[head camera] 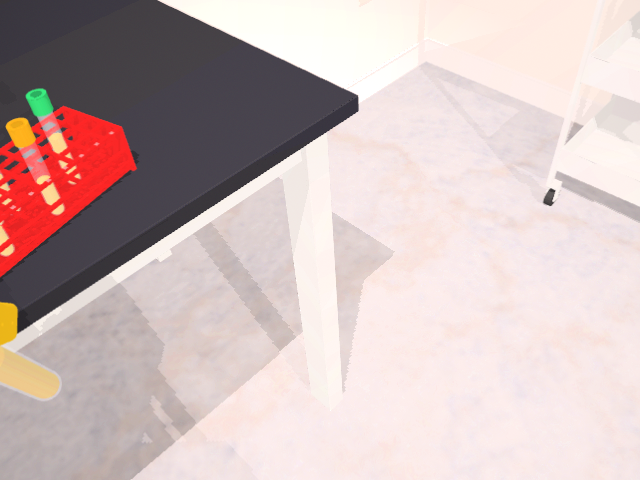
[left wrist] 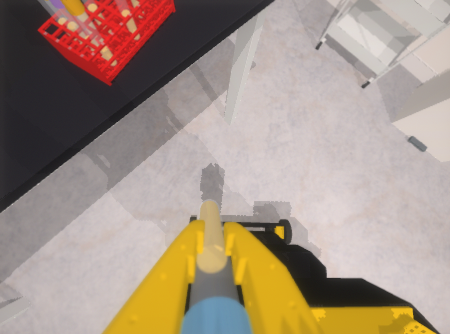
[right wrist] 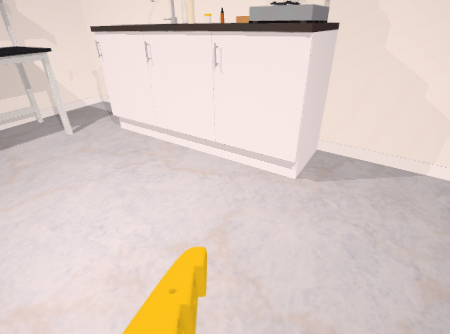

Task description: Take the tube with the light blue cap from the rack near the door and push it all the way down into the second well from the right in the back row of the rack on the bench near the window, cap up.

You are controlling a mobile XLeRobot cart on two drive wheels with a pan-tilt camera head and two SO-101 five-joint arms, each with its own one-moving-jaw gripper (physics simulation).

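Frame: origin at the left arm's base, x back, y right, z up, level; metres.
Where they show: left hand, its tool point: (left wrist: 204,232); right hand, its tool point: (right wrist: 206,265).
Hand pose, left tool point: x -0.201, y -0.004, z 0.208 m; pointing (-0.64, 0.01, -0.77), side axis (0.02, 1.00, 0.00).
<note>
Each offset is from my left tool point to the top centre of the thing. "spot": to the spot under its first point. Level surfaces: height alone.
My left gripper (left wrist: 211,250) is shut on the tube with the light blue cap @(spot: dx +0.013, dy +0.004, dz +0.014 m) (left wrist: 212,285). The jaws press on both sides of its body, the cap is near the camera, and the tube's round bottom points out over the floor. In the head view the tube's lower end @(spot: dx +0.008, dy +0.010, dz -0.030 m) (head camera: 26,374) and a bit of yellow jaw (head camera: 4,323) show at the left edge, below the bench top. The red rack @(dx -0.310, dy -0.173, dz -0.164 m) (head camera: 52,182) with several capped tubes stands on the black bench @(dz -0.221 m) (head camera: 177,135); it also shows in the left wrist view (left wrist: 107,36). My right gripper (right wrist: 180,293) shows one jaw only, fully open, over bare floor.
The bench has white legs @(spot: dx -0.482, dy +0.096, dz -0.525 m) (head camera: 315,270). A white wheeled cart (head camera: 593,104) stands at the right. The right wrist view shows a white cabinet (right wrist: 216,90) with a dark counter and a second bench end (right wrist: 24,54) at the left.
</note>
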